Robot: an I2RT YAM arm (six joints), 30 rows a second.
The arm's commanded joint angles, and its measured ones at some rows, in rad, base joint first. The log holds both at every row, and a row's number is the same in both.
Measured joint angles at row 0:
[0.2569, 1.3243, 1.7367, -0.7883, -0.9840, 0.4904]
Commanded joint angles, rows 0 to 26:
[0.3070, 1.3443, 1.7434, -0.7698, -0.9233, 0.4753]
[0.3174, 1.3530, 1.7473, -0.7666, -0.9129, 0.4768]
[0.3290, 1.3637, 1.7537, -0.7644, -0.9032, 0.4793]
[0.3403, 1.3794, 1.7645, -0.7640, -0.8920, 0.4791]
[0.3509, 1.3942, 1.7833, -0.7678, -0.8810, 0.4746]
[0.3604, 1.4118, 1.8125, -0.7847, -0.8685, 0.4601]
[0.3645, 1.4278, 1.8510, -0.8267, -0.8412, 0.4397]
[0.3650, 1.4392, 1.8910, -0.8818, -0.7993, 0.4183]
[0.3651, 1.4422, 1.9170, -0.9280, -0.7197, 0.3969]
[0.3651, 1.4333, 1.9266, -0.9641, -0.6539, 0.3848]
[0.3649, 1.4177, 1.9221, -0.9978, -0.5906, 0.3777]
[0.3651, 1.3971, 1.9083, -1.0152, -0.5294, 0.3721]
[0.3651, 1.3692, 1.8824, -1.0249, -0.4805, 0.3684]
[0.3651, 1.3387, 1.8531, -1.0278, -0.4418, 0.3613]
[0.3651, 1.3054, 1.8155, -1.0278, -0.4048, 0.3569]
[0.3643, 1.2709, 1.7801, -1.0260, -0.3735, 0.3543]
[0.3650, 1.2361, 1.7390, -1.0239, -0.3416, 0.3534]
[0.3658, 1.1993, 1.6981, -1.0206, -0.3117, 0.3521]
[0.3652, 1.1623, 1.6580, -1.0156, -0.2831, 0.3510]
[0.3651, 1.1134, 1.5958, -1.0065, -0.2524, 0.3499]
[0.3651, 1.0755, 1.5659, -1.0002, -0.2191, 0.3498]
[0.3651, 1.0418, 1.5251, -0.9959, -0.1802, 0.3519]
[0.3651, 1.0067, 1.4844, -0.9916, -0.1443, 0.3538]
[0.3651, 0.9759, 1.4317, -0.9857, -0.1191, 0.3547]
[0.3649, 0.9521, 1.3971, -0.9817, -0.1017, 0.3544]
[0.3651, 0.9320, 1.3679, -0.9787, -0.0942, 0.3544]
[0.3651, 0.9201, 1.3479, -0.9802, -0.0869, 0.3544]
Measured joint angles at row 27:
[0.3634, 0.9604, 1.4357, -0.9913, -0.2180, 0.3645]
